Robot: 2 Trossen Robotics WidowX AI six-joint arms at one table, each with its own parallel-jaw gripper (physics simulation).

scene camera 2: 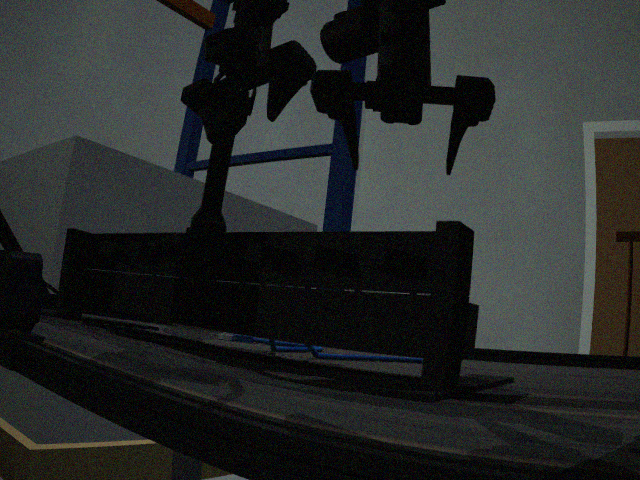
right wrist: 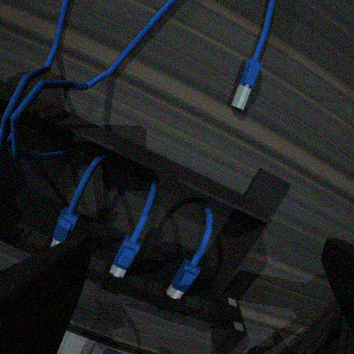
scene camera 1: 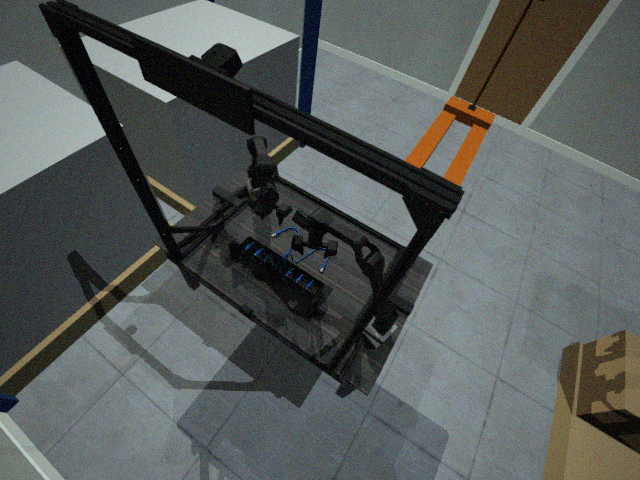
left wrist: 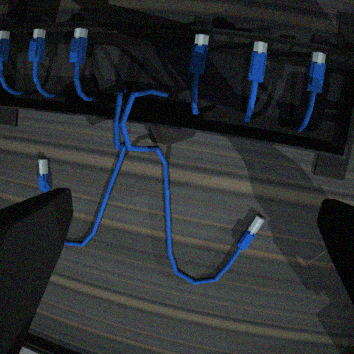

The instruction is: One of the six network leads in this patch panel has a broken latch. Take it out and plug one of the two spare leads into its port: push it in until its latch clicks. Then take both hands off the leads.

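Places are measured from the left arm's base along level axes (x ahead, y left, z up), in millimetres.
Pixels of known places: left gripper, between the fingertips: [scene camera 2: 239, 131] [scene camera 1: 271, 222] [left wrist: 200, 206]; right gripper, between the fingertips: [scene camera 2: 402, 171] [right wrist: 209, 250] [scene camera 1: 313, 256]; left arm's base, origin of its link: [scene camera 1: 256, 183]; right arm's base, origin of its link: [scene camera 1: 382, 325].
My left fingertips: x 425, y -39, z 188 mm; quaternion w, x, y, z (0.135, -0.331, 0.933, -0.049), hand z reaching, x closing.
Note:
For each thing: its top centre in the pictures, then the offset to it from my left fingertips. Level surfaces: height alone.
- spare lead's plug, centre of its top: [right wrist: 247, 83] [left wrist: 40, 175] [scene camera 1: 323, 267] 155 mm ahead, 211 mm left, 245 mm down
- table, height of its surface: 258 mm down
- panel's tall right end post, centre of its top: [scene camera 2: 455, 226] [right wrist: 229, 343] [scene camera 1: 315, 299] 337 mm ahead, 90 mm left, 149 mm down
The black patch panel [scene camera 1: 278, 266] [scene camera 2: 330, 320] [left wrist: 295, 140] [right wrist: 190, 183] holds six blue leads, three each side of a middle gap; I cannot tell which latch is broken. One spare lead's plug [scene camera 1: 273, 235] [left wrist: 44, 175] lies on the table at the left. The other spare lead's plug [scene camera 1: 322, 268] [left wrist: 252, 230] [right wrist: 246, 85] lies at the right. Their cables cross near the panel's middle. My left gripper [scene camera 1: 273, 212] [scene camera 2: 244, 129] [left wrist: 200, 206] is open above the table behind the panel. My right gripper [scene camera 1: 313, 246] [scene camera 2: 402, 170] [right wrist: 209, 250] is open above the panel's right half.
A black frame [scene camera 1: 356, 149] stands around and over the table [scene camera 1: 351, 294]. The two grippers are near each other in scene camera 2. The panel's tall right end post [scene camera 2: 454, 263] rises below my right gripper. An orange pallet jack [scene camera 1: 434, 134] and cartons [scene camera 1: 594, 439] stand on the floor.

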